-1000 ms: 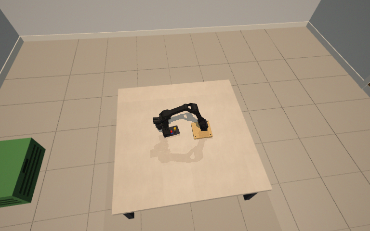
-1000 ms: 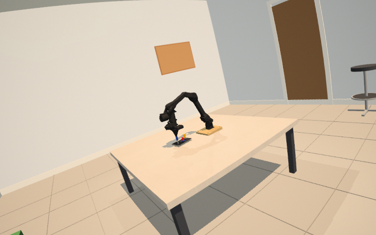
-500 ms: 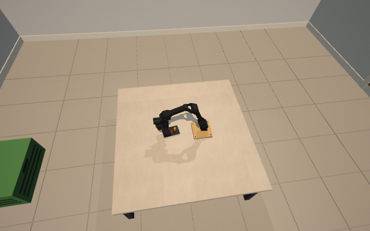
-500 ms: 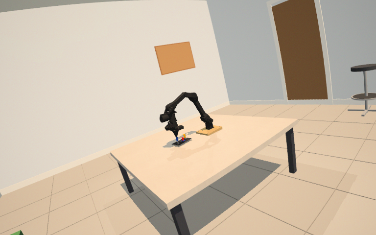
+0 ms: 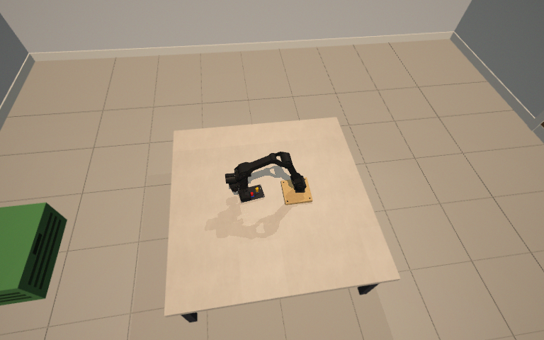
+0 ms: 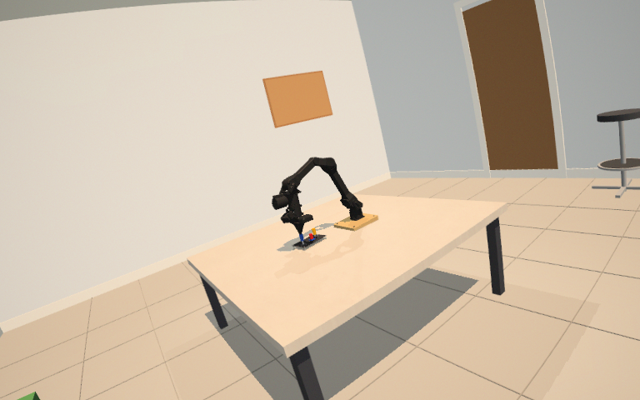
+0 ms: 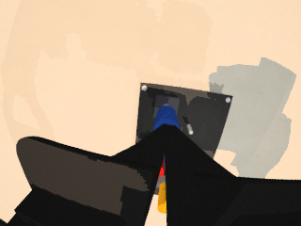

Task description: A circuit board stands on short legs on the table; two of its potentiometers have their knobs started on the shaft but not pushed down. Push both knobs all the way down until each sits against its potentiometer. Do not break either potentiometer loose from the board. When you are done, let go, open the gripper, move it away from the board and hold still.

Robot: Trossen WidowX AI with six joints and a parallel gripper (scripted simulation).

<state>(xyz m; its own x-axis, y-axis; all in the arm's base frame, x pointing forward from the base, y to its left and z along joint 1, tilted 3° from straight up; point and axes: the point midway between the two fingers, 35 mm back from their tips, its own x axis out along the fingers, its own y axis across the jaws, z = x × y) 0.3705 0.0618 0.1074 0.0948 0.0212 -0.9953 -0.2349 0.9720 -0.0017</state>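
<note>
My gripper tip is 90 mm past the yellow knob, 40 mm to the left of it and 20 mm above it. From my gripper tip the other things lie so: blue knob 20 mm below.
</note>
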